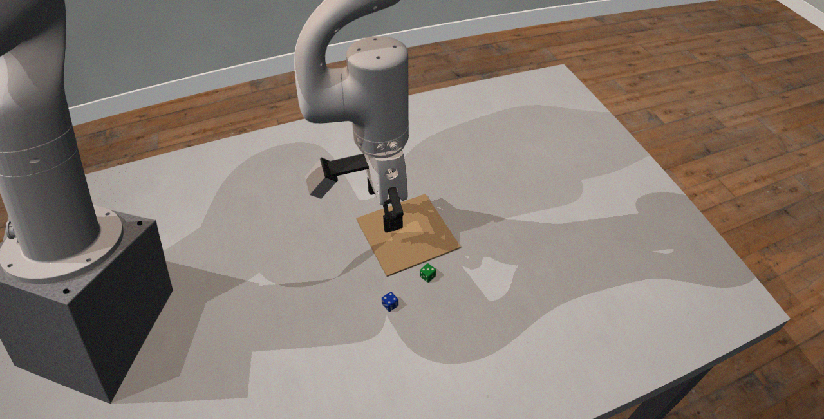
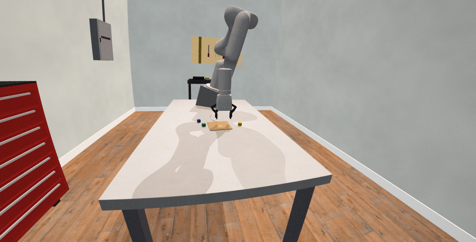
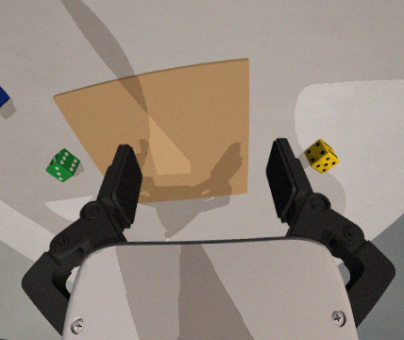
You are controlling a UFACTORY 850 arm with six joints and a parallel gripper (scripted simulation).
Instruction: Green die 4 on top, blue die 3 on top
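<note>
The yellow die lies 2 cm ahead of my hand, 11 cm to the left of it and 4 cm below it. From my hand the other things lie so: blue die: 2 cm behind, 17 cm to the right, 4 cm below; tan mat: 3 cm ahead, 3 cm to the right, 5 cm below; green die: 5 cm ahead, 13 cm to the right, 4 cm below.
</note>
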